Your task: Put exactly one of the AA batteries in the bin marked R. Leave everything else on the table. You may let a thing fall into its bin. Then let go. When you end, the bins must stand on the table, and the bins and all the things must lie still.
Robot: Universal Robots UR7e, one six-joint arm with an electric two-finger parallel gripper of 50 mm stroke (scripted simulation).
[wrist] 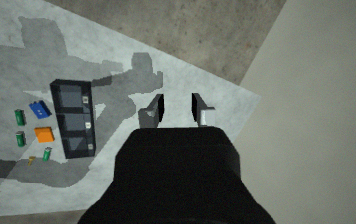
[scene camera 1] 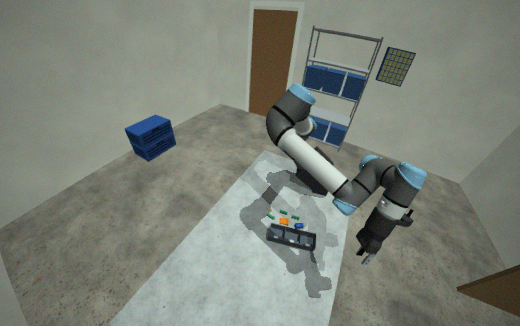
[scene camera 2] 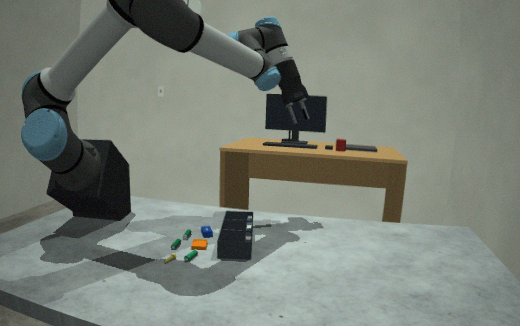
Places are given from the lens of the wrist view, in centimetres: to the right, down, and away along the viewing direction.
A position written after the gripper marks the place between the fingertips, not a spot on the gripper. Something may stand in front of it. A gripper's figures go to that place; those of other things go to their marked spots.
gripper (wrist: 177, 102): 0, -1, 17
dark three-compartment bin (wrist: 67, 100): -32, -3, 40
